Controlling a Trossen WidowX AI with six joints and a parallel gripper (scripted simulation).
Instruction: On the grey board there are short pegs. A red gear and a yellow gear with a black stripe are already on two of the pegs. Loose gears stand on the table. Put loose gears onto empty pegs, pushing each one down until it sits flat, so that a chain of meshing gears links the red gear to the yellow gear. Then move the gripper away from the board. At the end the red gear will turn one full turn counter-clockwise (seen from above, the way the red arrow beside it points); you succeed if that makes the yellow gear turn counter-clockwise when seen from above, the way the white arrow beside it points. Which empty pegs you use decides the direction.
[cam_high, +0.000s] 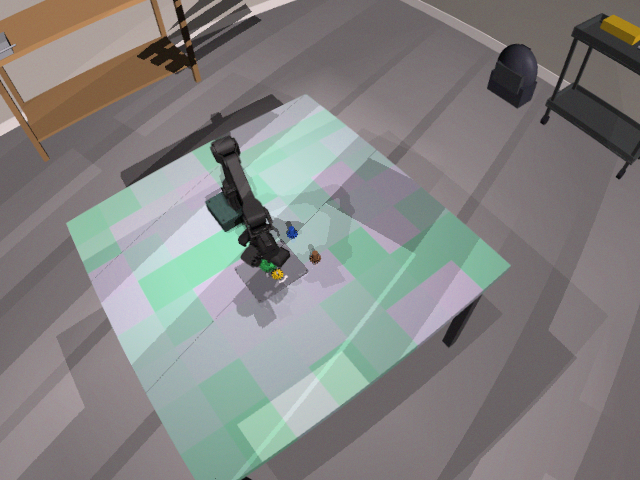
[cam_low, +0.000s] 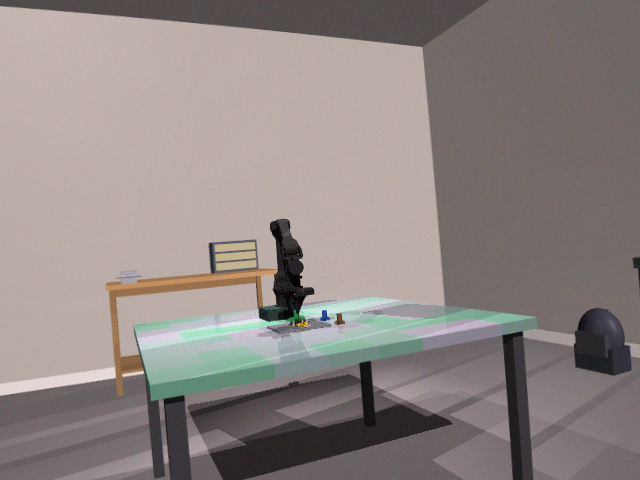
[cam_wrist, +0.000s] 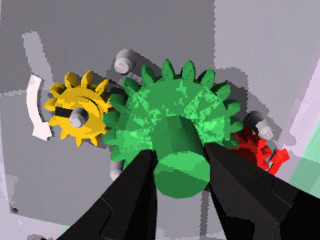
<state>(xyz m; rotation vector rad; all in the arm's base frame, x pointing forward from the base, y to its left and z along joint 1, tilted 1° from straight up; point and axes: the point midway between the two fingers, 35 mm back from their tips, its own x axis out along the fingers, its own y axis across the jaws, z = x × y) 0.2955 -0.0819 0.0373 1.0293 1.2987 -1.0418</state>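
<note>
Now: the red arrow 70 mm behind my gripper tip, 40 mm to the left of it and 50 mm below it. From my gripper tip the other things lie so: small brown gear (80 mm ahead, 150 mm to the left, 40 mm below); then small blue gear (60 mm behind, 160 mm to the left, 40 mm below); then green gear (10 mm below).
</note>
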